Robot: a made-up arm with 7 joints.
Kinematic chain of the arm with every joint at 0, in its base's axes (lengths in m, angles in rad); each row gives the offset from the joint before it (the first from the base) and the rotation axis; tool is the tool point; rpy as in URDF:
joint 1: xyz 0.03 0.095 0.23 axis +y
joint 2: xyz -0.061 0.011 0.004 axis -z
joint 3: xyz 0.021 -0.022 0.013 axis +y
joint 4: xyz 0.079 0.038 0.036 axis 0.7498 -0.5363 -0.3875
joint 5: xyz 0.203 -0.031 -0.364 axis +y
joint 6: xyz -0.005 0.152 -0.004 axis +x
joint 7: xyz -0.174 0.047 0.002 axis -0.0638 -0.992 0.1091
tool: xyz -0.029 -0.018 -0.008 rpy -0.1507 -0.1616 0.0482
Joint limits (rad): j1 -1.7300..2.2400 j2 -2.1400..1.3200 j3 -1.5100..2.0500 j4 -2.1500..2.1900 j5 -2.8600..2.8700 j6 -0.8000..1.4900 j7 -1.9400..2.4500
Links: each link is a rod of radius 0.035 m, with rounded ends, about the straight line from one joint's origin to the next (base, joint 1, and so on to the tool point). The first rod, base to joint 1, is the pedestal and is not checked.
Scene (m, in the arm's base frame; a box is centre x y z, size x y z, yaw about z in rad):
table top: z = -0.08
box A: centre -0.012 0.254 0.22 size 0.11 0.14 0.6 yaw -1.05
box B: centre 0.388 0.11 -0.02 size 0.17 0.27 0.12 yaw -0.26
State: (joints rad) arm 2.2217 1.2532 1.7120 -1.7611 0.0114 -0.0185 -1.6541
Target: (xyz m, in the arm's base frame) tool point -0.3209 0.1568 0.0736
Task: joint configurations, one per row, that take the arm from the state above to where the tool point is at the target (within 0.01 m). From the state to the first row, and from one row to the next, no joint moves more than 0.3 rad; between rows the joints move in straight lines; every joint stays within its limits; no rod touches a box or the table.
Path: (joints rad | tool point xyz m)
1: 2.1549 1.1828 1.4633 -1.5563 -0.1807 -0.0701 -1.6525 | 0.3461 0.0989 0.4702
2: 2.0880 1.1123 1.2147 -1.3514 -0.3727 -0.1216 -1.6508 | 0.2976 0.1787 0.5484
3: 2.0212 1.0419 0.9660 -1.1466 -0.5648 -0.1732 -1.6492 | 0.1761 0.2385 0.6315
4: 1.9544 0.9715 0.7173 -0.9418 -0.7569 -0.2248 -1.6475 | -0.0120 0.2540 0.6758
5: 1.7404 1.0877 0.5658 -0.6729 -0.6377 -0.2063 -1.6776 | -0.2284 0.2963 0.5274
6: 1.5264 1.2038 0.4142 -0.4041 -0.5186 -0.1877 -1.7076 | -0.3417 0.2594 0.2984
7: 1.3124 1.3200 0.2626 -0.1352 -0.3994 -0.1692 -1.7376 | -0.3209 0.1568 0.0736

